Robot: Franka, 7 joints.
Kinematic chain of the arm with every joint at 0, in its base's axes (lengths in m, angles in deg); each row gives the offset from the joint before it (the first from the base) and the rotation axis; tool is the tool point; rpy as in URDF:
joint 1: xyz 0 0 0.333 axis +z
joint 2: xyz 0 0 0 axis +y
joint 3: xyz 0 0 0.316 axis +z
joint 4: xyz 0.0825 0 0 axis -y
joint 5: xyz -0.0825 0 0.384 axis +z
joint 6: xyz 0 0 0 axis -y
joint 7: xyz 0.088 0 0 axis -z
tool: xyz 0 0 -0.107 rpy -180 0 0
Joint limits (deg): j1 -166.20..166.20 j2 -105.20..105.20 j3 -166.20..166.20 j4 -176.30..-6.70 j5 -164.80..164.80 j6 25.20..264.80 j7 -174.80..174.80
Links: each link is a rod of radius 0.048 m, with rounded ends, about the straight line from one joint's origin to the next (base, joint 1, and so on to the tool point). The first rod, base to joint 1, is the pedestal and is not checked.
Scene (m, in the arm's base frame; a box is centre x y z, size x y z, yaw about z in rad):
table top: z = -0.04
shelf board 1: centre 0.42 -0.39 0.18 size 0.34 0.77 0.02 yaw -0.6
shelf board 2: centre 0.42 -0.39 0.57 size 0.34 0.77 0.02 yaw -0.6
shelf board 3: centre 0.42 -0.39 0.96 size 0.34 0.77 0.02 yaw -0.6
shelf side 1: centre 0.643 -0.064 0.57 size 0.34 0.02 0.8 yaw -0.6
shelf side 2: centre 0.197 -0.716 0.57 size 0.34 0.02 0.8 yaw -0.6
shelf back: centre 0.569 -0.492 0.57 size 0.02 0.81 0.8 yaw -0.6
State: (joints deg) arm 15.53 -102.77 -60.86 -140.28 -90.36 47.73 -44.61
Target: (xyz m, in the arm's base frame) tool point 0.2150 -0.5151 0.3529
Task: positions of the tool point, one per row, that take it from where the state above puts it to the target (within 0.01 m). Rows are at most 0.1 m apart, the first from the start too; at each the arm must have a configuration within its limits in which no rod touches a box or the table.
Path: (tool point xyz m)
1: 0.0768 -0.4584 0.3768
2: 0.1424 -0.4922 0.3671
3: 0.2151 -0.5151 0.3529

